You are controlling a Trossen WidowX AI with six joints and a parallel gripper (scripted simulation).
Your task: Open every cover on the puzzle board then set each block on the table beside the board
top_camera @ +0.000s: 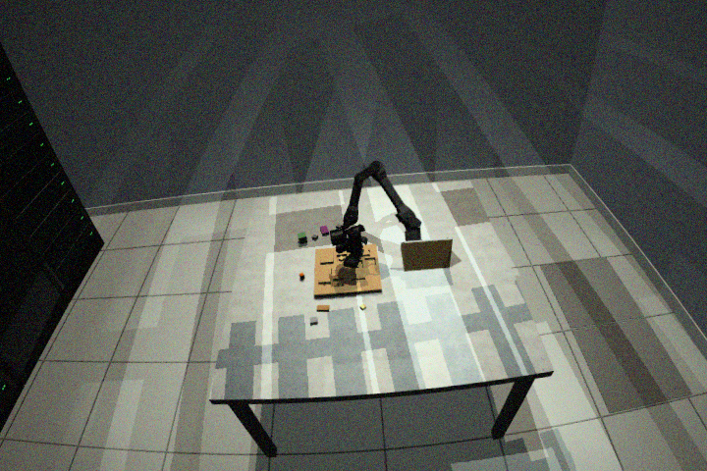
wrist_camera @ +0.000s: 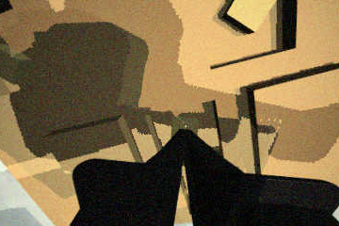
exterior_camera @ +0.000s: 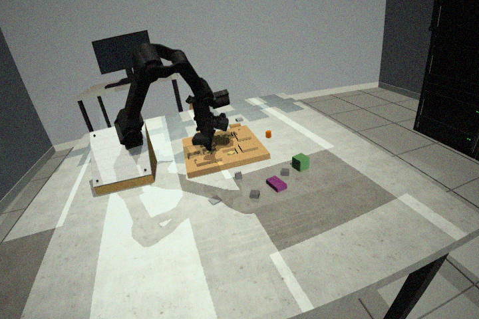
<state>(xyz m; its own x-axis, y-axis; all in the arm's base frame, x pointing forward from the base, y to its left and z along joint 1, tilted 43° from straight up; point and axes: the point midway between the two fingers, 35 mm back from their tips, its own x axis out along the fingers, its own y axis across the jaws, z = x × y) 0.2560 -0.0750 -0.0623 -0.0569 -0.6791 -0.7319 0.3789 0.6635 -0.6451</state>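
Right now the tan puzzle board is 50 mm ahead of my gripper tip. Also, from my gripper tip: magenta block (290 mm to the right, 140 mm ahead, 10 mm below); then brown block (220 mm to the left, 170 mm ahead, 10 mm below); then orange cylinder (260 mm ahead, 30 mm to the left, 10 mm below).
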